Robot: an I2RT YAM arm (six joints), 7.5 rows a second.
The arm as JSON. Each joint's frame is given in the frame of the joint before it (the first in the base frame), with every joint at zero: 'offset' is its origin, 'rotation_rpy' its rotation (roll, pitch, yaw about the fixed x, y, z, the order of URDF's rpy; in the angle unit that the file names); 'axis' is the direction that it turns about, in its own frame. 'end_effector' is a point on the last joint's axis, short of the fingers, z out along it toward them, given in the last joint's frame.
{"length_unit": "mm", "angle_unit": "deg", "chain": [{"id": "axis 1", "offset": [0.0, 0.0, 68.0], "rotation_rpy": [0.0, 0.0, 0.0], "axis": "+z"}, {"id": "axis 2", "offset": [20.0, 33.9, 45.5], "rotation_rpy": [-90.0, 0.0, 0.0], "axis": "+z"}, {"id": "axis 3", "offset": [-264.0, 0.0, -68.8], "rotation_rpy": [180.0, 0.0, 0.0], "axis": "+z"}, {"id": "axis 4", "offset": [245.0, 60.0, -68.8], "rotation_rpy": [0.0, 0.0, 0.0], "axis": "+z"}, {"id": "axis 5", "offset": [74.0, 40.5, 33.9], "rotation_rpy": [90.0, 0.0, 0.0], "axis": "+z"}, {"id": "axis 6", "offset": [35.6, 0.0, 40.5], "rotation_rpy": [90.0, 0.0, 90.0], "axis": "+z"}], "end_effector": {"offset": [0.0, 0.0, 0.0], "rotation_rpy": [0.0, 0.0, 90.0]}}
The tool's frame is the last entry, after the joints.
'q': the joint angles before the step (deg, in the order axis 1, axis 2, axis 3, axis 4, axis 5, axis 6). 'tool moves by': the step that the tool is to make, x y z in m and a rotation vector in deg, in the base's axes. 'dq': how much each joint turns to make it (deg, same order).
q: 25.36 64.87 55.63 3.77 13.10 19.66
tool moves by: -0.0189 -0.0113 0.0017 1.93 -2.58 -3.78
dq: 0.03 -5.16 -3.52 1.27 3.76 0.93
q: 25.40 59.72 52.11 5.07 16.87 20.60
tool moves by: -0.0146 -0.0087 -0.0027 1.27 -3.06 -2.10
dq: -0.10 -4.23 -3.90 3.03 2.00 -0.14
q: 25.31 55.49 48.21 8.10 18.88 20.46
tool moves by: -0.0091 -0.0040 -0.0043 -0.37 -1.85 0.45
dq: 0.00 -2.68 -2.82 2.03 -0.49 -1.17
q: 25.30 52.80 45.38 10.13 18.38 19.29
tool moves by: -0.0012 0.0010 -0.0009 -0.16 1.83 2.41
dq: 0.00 -0.22 0.55 -2.71 -2.39 0.74
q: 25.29 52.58 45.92 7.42 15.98 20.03
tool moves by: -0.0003 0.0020 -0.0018 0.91 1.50 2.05
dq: 0.22 0.09 0.21 -1.48 -1.83 1.52
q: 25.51 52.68 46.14 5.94 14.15 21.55
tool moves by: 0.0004 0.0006 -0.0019 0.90 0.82 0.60
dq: 0.00 0.11 -0.12 -0.41 -0.62 1.19
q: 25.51 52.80 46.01 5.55 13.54 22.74
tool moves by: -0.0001 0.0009 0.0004 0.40 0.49 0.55
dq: 0.16 0.09 0.30 -0.61 -0.41 0.58
